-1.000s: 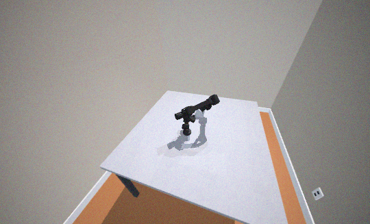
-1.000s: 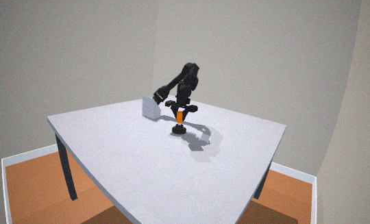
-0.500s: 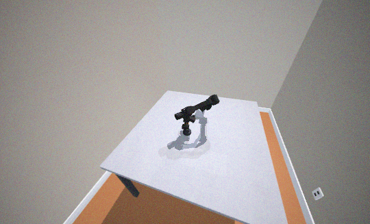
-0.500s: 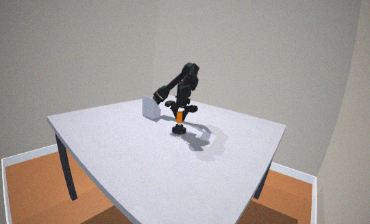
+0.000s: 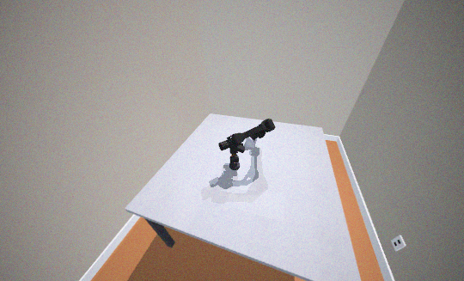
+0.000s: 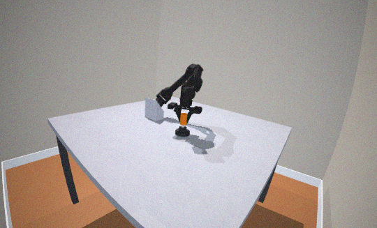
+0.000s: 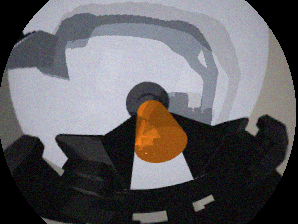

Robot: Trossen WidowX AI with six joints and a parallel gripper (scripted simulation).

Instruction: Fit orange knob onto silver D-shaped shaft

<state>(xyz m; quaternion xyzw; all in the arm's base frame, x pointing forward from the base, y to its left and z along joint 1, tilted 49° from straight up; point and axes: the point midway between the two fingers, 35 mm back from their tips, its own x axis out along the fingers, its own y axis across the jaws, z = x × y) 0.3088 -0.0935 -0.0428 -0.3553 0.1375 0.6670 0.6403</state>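
Now: gripper tip 3 cm below the orange knob. Also, from my gripper tip: round pedestal 4 cm below.
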